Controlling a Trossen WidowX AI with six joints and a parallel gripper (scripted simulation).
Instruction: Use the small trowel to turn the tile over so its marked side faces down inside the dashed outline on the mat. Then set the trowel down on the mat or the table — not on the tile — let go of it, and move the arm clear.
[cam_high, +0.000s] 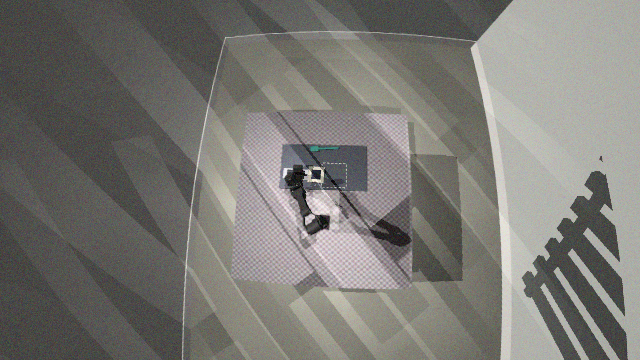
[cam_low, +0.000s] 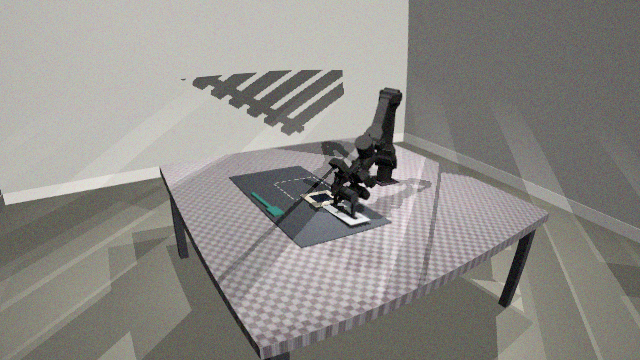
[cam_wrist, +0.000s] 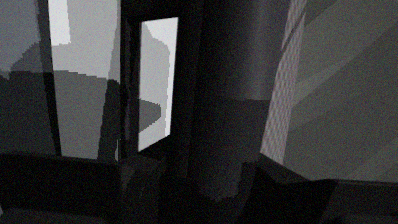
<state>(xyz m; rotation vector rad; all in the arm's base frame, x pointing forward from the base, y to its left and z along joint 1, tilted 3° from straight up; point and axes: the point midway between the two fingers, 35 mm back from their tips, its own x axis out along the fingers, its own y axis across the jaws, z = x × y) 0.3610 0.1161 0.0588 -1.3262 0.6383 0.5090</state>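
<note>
Right now the tile is 4 cm behind my gripper tip, 11 cm to the right of it and 5 cm below it. Also, from my gripper tip: dark mat: 1 cm ahead, 17 cm to the right, 7 cm below; then slim teal tool: 15 cm ahead, 17 cm to the right, 5 cm below.
</note>
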